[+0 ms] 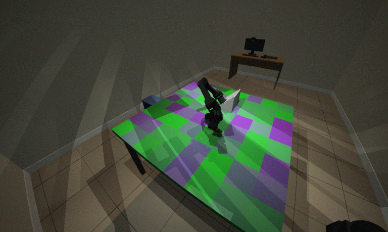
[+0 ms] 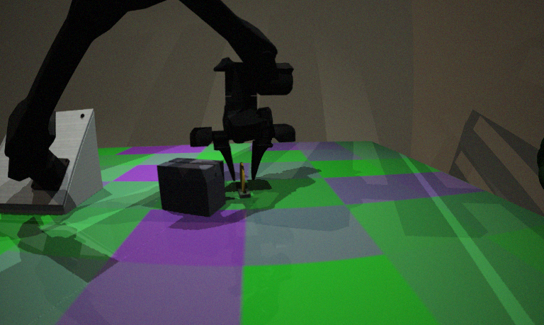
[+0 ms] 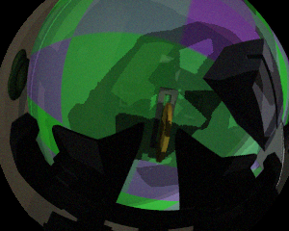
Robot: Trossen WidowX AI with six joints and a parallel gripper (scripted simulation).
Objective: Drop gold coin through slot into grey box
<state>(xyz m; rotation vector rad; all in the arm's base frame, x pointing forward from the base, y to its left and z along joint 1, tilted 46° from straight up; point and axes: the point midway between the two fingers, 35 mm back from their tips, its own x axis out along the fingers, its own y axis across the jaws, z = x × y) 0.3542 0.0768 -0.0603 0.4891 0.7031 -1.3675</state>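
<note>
My gripper tip is now 10 mm below the gold coin.
</note>
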